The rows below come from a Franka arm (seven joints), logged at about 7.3 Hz.
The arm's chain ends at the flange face. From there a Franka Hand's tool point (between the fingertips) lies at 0.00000 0.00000 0.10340 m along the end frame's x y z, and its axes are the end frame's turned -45 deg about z.
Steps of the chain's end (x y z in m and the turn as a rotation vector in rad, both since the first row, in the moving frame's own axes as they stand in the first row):
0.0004, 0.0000, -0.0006, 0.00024, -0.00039, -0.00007
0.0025, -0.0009, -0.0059, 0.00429, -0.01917, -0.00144
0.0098, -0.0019, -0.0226, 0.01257, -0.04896, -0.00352
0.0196, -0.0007, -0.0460, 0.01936, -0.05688, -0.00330
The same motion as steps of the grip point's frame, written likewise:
0.0003, 0.0002, -0.0006, 0.00045, -0.00011, -0.00007
0.0013, -0.0006, -0.0059, 0.01659, -0.01052, -0.00144
0.0056, 0.0011, -0.0227, 0.04351, -0.02573, -0.00352
0.0116, 0.0078, -0.0462, 0.05391, -0.02653, -0.00330

